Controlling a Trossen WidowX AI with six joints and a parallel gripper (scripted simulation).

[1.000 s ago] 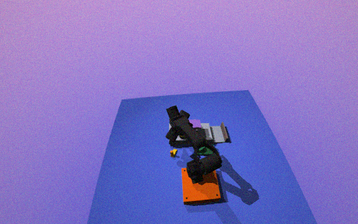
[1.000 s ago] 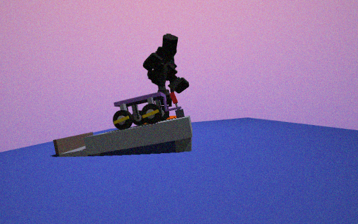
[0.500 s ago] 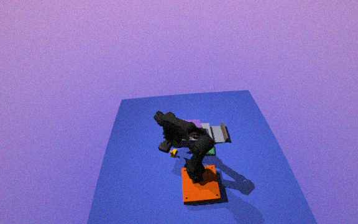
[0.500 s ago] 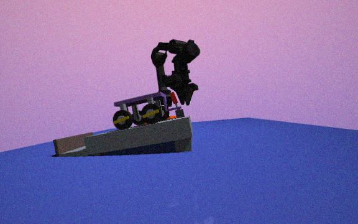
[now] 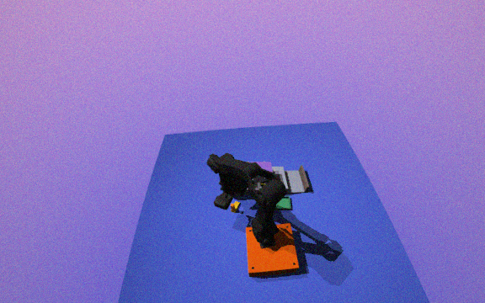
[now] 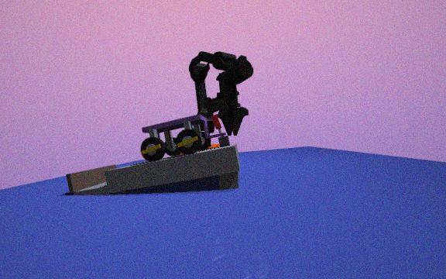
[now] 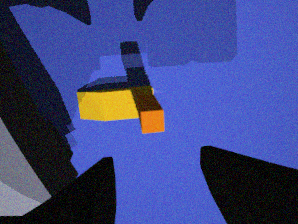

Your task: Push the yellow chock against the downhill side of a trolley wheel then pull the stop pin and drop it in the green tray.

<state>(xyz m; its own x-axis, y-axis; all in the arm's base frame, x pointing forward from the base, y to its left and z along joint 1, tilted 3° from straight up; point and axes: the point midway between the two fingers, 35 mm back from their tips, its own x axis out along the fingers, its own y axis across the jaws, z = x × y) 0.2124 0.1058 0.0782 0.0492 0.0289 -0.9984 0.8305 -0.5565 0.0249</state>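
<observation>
Right now the yellow chock is 10 mm ahead of my gripper tip, 10 mm to the right of it and 90 mm below it. Also, from my gripper tip: trolley (120 mm ahead, 150 mm to the right); grey ramp (120 mm ahead, 160 mm to the right, 70 mm below); red-headed stop pin (120 mm ahead, 50 mm to the right, 20 mm above).
</observation>
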